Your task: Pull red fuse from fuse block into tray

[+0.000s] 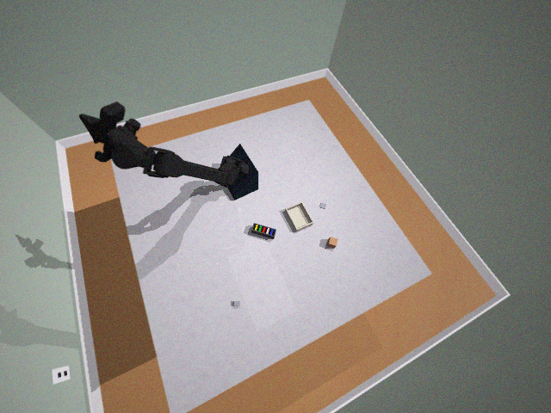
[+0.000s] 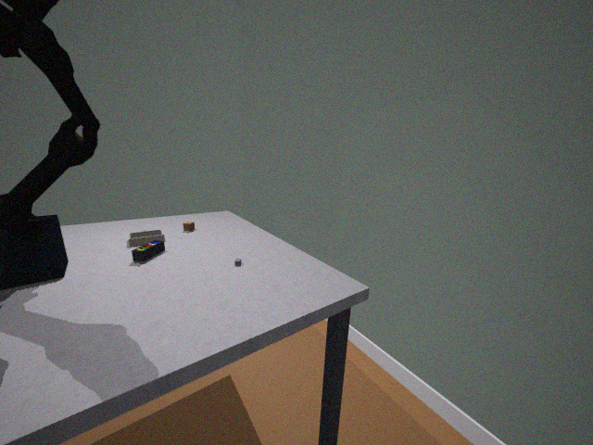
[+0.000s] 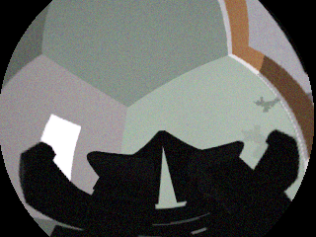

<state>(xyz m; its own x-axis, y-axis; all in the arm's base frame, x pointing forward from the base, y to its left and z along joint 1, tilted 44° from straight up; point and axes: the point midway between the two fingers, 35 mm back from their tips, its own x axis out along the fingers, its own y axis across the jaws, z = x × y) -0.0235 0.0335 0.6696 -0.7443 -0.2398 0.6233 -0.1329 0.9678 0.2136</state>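
The red fuse is 30 cm ahead of my gripper tip, 44 cm to the left of it and 63 cm below it. From my gripper tip the other things lie so: cream tray: 29 cm ahead, 64 cm to the left, 65 cm below.
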